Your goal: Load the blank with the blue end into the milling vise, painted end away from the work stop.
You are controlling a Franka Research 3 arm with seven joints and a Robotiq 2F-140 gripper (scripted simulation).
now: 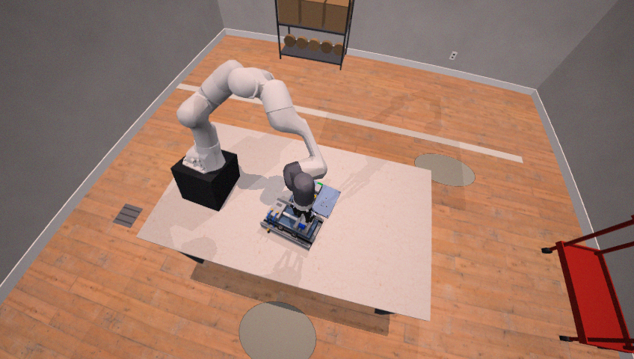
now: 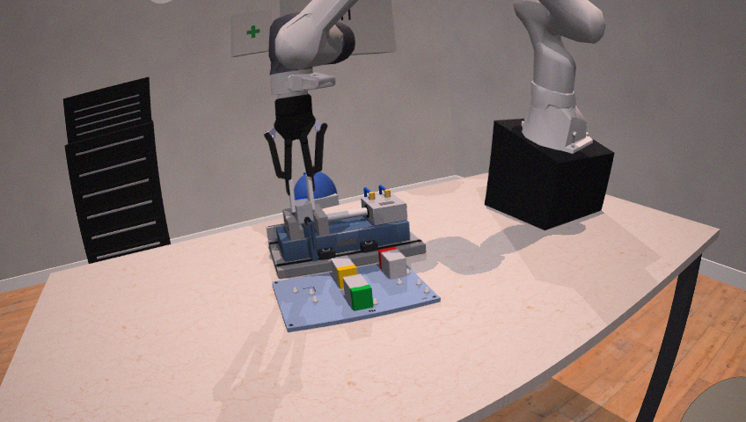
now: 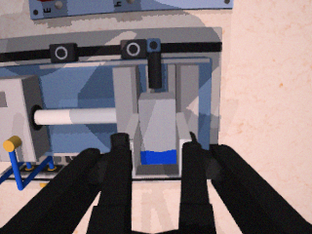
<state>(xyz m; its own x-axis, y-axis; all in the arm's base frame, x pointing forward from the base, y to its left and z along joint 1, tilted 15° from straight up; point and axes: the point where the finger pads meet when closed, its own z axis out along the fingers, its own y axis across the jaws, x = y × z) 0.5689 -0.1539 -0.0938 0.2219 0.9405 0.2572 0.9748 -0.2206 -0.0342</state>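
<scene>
Right now my hand is 30 mm short of the fixed jaw and 60 mm above it. The rest, counted from my hand: moving jaw 30 mm behind, 10 mm to the left, 60 mm below; then black work stop rod 10 mm ahead, 50 mm to the left, 50 mm below; then blue-ended blank 30 mm below.
</scene>
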